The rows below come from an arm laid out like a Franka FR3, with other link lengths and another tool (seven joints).
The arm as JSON. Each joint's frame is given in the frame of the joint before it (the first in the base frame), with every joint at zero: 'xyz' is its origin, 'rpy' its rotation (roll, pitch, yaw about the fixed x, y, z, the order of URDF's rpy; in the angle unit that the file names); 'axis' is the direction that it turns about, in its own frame. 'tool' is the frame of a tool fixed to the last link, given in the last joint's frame.
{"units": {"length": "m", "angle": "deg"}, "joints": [
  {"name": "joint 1", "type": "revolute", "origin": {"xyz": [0.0, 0.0, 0.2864], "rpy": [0.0, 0.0, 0.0]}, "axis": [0.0, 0.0, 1.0]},
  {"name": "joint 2", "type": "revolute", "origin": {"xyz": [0.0, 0.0, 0.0], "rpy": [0.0, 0.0, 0.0]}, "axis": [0.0, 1.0, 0.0]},
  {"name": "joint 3", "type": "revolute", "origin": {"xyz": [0.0, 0.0, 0.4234], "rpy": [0.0, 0.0, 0.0]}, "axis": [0.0, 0.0, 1.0]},
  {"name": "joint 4", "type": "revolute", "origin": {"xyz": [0.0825, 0.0, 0.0], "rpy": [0.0, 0.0, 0.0]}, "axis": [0.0, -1.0, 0.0]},
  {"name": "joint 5", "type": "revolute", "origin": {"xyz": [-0.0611, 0.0, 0.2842], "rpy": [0.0, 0.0, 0.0]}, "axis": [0.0, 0.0, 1.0]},
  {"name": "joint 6", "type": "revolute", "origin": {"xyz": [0.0, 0.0, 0.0], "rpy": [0.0, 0.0, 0.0]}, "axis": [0.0, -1.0, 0.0]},
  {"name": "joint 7", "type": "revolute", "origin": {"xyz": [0.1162, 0.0, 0.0], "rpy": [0.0, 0.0, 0.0]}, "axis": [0.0, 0.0, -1.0]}
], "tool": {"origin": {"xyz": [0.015, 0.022, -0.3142], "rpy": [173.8, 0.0, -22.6]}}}
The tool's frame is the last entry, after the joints.
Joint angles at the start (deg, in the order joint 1, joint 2, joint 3, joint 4, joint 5, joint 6, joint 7):
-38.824 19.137 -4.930 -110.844 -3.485 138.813 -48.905
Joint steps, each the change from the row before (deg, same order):
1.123 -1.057 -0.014 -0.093 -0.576 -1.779 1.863
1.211 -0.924 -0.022 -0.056 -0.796 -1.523 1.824
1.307 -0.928 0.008 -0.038 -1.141 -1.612 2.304
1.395 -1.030 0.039 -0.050 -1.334 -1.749 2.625
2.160 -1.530 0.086 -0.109 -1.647 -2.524 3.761
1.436 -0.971 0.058 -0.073 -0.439 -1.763 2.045
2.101 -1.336 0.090 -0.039 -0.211 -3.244 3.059
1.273 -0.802 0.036 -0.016 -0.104 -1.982 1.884
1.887 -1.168 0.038 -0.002 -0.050 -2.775 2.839
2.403 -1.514 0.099 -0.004 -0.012 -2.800 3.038
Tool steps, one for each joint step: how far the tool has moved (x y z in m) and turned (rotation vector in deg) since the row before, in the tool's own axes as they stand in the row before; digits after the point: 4 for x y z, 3 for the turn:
-0.0018 -0.0112 -0.0093 0.137 -0.786 0.341
-0.0011 -0.0108 -0.0085 -0.124 -0.672 0.081
-0.0016 -0.0109 -0.0085 -0.376 -0.815 0.208
-0.0025 -0.0110 -0.0093 -0.568 -0.880 0.324
-0.0042 -0.0170 -0.0140 -0.780 -1.128 0.548
-0.0038 -0.0126 -0.0091 -0.089 -0.730 0.359
-0.0095 -0.0198 -0.0118 0.216 -1.706 0.796
-0.0068 -0.0114 -0.0068 0.070 -1.065 0.547
-0.0101 -0.0161 -0.0100 0.066 -1.429 0.949
-0.0109 -0.0196 -0.0140 -0.039 -0.995 0.701

